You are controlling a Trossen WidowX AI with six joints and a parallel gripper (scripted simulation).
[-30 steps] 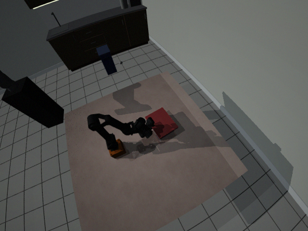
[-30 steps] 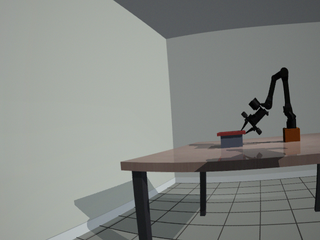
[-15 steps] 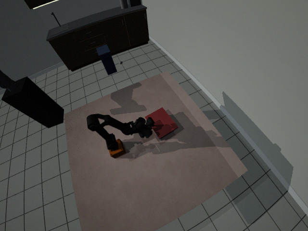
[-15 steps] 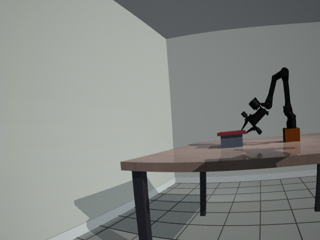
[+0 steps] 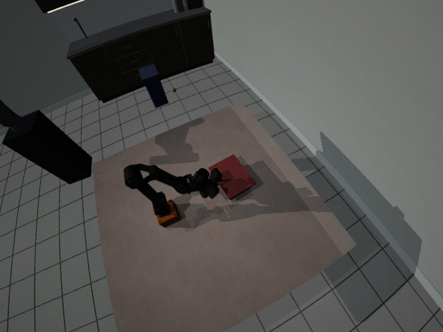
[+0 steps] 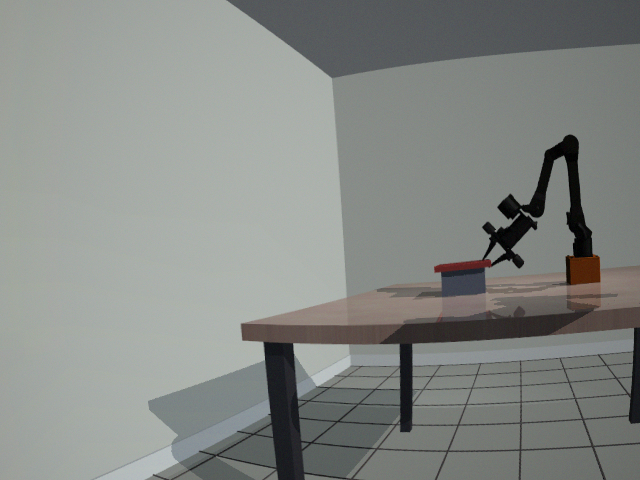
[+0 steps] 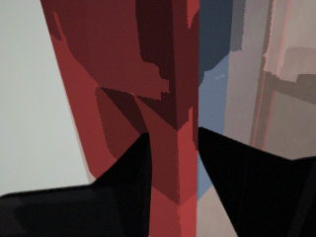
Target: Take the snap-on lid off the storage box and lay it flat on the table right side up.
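My gripper tip is 7 cm short of the red lid and 1 cm to the right of it. The rest, counted from my gripper tip: storage box (8 cm ahead, 4 cm below, 1 cm to the left).
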